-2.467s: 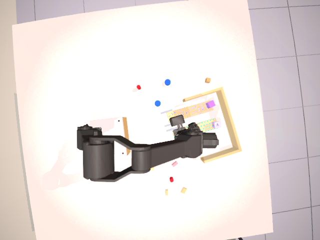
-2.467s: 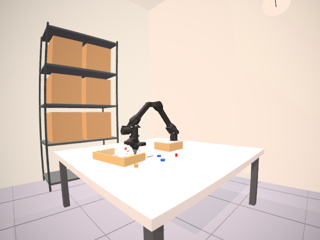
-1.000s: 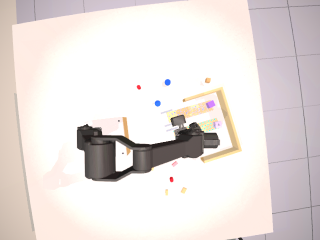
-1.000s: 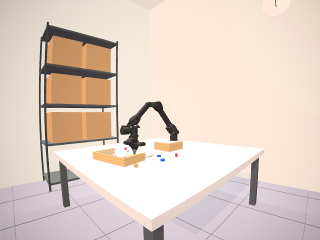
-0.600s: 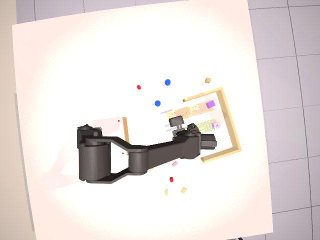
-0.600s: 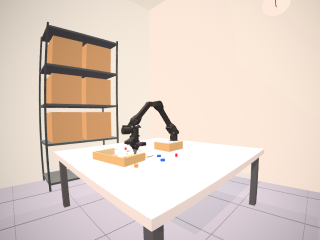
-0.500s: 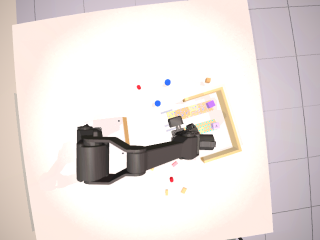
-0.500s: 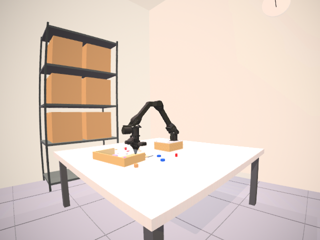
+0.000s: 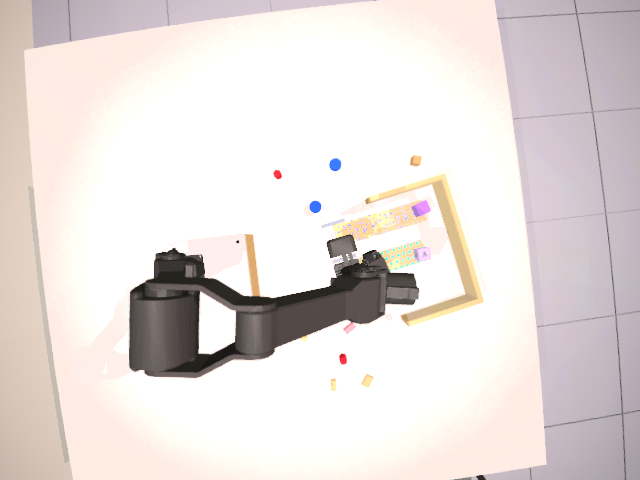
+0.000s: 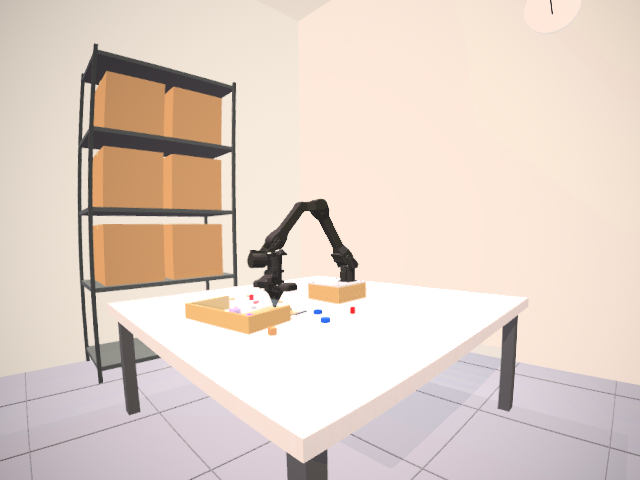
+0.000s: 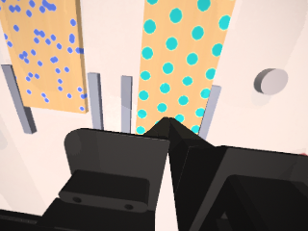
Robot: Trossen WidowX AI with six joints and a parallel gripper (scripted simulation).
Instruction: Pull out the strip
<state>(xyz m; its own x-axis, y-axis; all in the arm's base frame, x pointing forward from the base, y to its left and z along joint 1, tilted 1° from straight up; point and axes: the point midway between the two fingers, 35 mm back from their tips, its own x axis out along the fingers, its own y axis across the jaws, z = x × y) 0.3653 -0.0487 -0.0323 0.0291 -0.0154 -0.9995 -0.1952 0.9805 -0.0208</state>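
The strip lies 9 cm ahead of my gripper tip and 2 cm to the left of it. Round my gripper tip: labelled cube 19 cm ahead, 3 cm to the left, 2 cm above; then pink block 14 cm to the right, 1 cm behind.
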